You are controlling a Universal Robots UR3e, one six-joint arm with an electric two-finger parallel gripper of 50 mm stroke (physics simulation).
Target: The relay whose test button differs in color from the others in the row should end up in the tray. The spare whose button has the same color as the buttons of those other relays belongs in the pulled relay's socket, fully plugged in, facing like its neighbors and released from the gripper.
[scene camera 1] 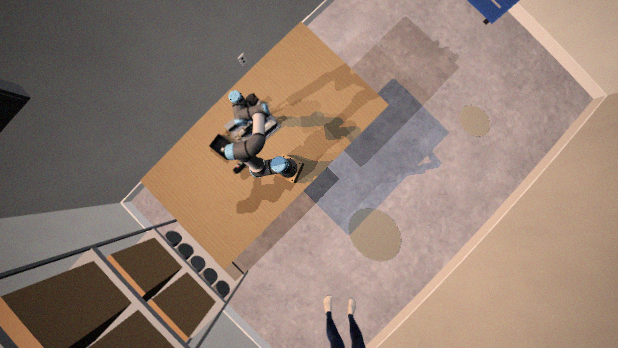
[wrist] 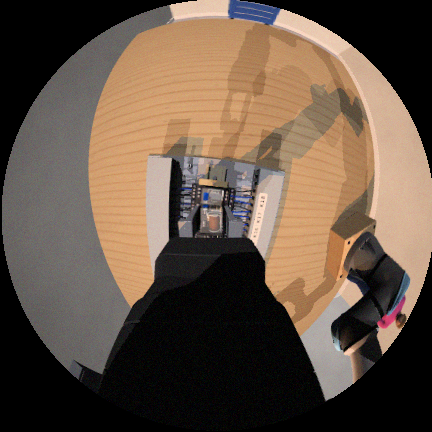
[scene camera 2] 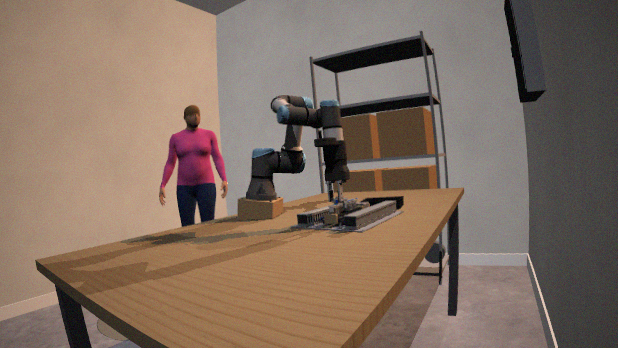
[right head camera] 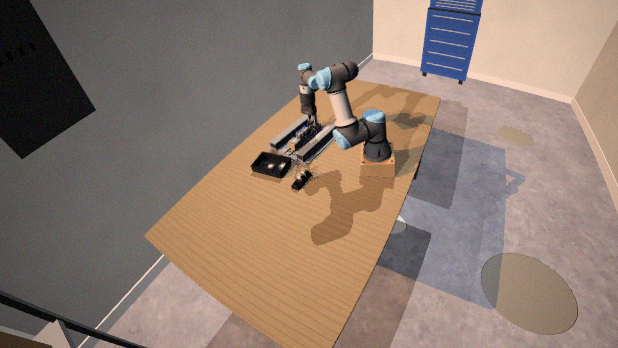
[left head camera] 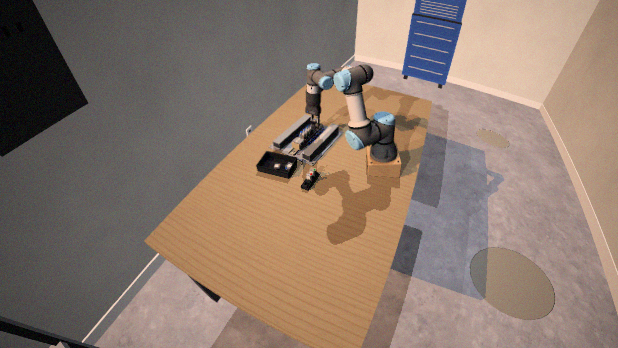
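Where they show: gripper, fingertip midpoint: (wrist: pixel 211 213) (scene camera 2: pixel 336 201) (right head camera: pixel 312 120) (left head camera: pixel 315 120); arm's base, origin of the base link: (scene camera 1: pixel 287 168) (wrist: pixel 358 252) (scene camera 2: pixel 261 198) (right head camera: pixel 377 152) (left head camera: pixel 383 153).
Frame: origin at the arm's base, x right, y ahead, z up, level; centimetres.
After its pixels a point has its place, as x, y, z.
My gripper (wrist: pixel 211 213) @(5.4, 41.1, -0.1) (left head camera: pixel 315 120) @(5.4, 41.1, -0.1) (right head camera: pixel 312 120) @(5.4, 41.1, -0.1) (scene camera 2: pixel 336 196) @(5.4, 41.1, -0.1) points down over the far part of the relay row (left head camera: pixel 305 136) (right head camera: pixel 302 135) and is shut on a clear-cased relay (wrist: pixel 213 222) @(4.6, 40.6, 1.1) with a copper-coloured coil. Another relay (wrist: pixel 212 196) @(7.5, 41.2, -0.8) with a blue button sits just beyond it in the wrist view. The held relay's button and pins are hidden, and I cannot tell how deep it sits in its socket. The black tray (left head camera: pixel 271 172) @(-33.1, 40.0, -6.2) (right head camera: pixel 266 172) @(-32.9, 39.1, -6.0) holds two relays. The black spare holder (left head camera: pixel 306 185) @(-31.7, 21.6, -5.4) (right head camera: pixel 297 185) @(-30.0, 22.7, -7.6) bears spares with red and green spots.
Grey wiring ducts (left head camera: pixel 322 142) (wrist: pixel 159 200) flank the row on both sides. A tan end block (wrist: pixel 213 182) @(9.3, 41.4, -3.6) closes the row's far end. The arm's wooden base block (left head camera: pixel 384 167) @(-6.6, -3.6, -1.8) stands to the right. A person (scene camera 2: pixel 195 160) stands behind the table.
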